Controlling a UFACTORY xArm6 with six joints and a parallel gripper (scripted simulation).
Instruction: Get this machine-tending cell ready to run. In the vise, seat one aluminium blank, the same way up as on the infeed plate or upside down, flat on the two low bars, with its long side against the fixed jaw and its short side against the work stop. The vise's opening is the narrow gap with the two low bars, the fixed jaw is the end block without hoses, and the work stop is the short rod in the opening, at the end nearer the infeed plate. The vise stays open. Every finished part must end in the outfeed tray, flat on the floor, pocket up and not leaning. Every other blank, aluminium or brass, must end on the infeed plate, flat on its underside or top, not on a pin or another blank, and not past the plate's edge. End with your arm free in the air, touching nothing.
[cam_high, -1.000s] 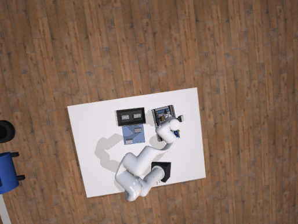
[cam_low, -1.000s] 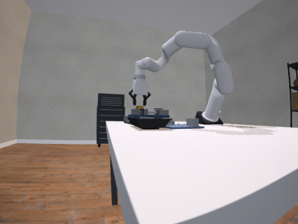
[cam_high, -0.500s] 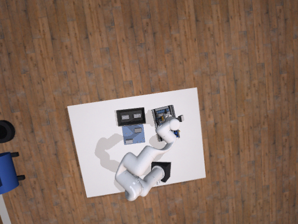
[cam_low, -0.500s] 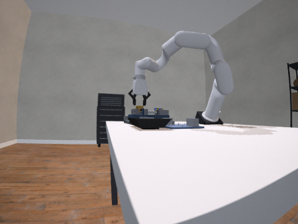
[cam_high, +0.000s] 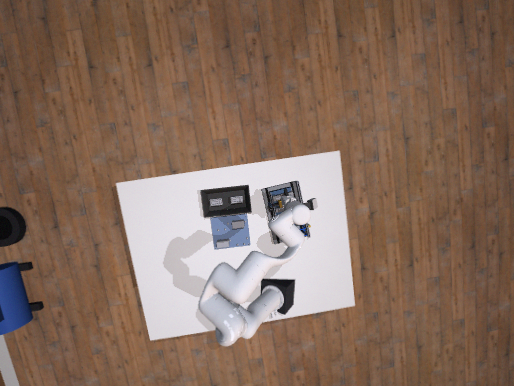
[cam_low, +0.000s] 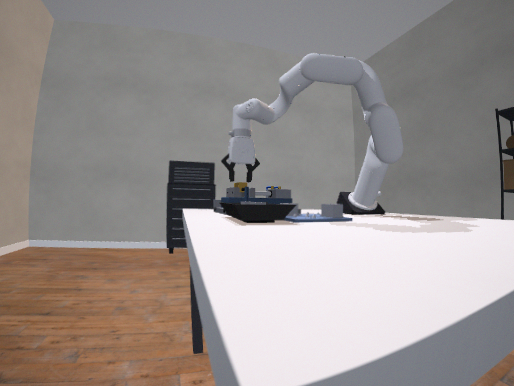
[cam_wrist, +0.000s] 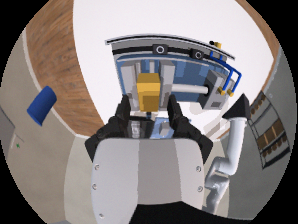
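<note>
Now: hand 4 cm above the brass blank. Round my hand: vise 10 cm below, 7 cm behind.
</note>
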